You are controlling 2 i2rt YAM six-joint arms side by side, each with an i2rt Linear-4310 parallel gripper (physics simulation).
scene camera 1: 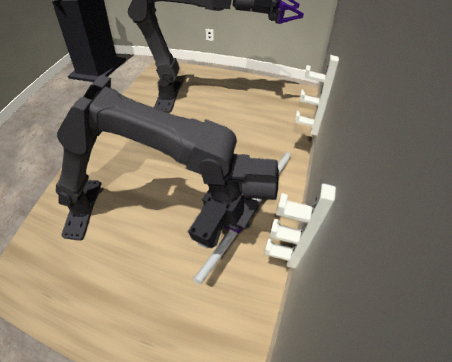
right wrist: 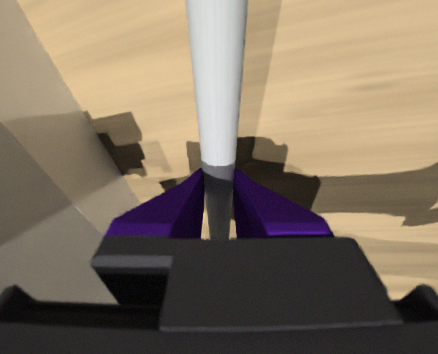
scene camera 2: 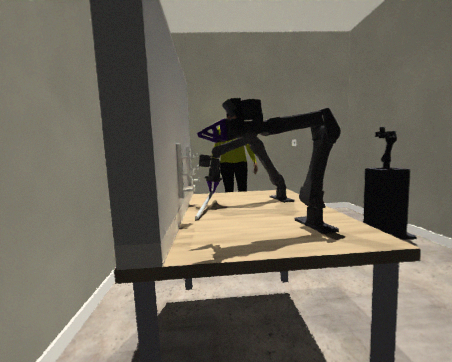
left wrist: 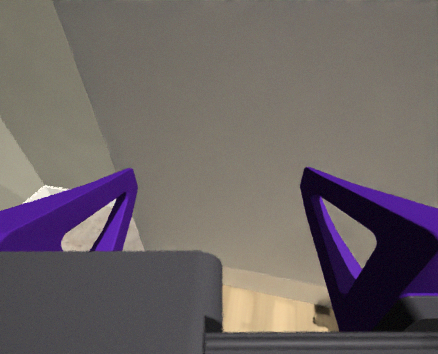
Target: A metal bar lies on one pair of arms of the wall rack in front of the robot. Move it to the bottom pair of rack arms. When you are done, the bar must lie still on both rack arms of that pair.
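The grey-white metal bar [scene camera 1: 212, 262] [scene camera 2: 202, 208] [right wrist: 217, 90] is off the rack, a little above the table, and runs slantwise to the left of the near rack arms in scene camera 1. My right gripper [scene camera 1: 234, 230] [scene camera 2: 212, 192] [right wrist: 218, 176] is shut on the bar, pointing down; its own wrist hides part of it. My left gripper [scene camera 1: 301, 10] [scene camera 2: 199, 134] [left wrist: 218, 177] is open and empty, high up and away from the bar. The white rack has a near upright [scene camera 1: 313, 227] and a far upright [scene camera 1: 327, 95], each with three hooked arms, all without the bar.
The grey wall [scene camera 1: 390, 200] [scene camera 2: 167, 125] [left wrist: 215, 100] stands behind the rack. The wooden table [scene camera 1: 150, 280] [scene camera 2: 280, 235] lies under both arms. A person [scene camera 2: 234, 156] and a black pedestal [scene camera 2: 387, 200] with a small arm stand in the background of scene camera 2.
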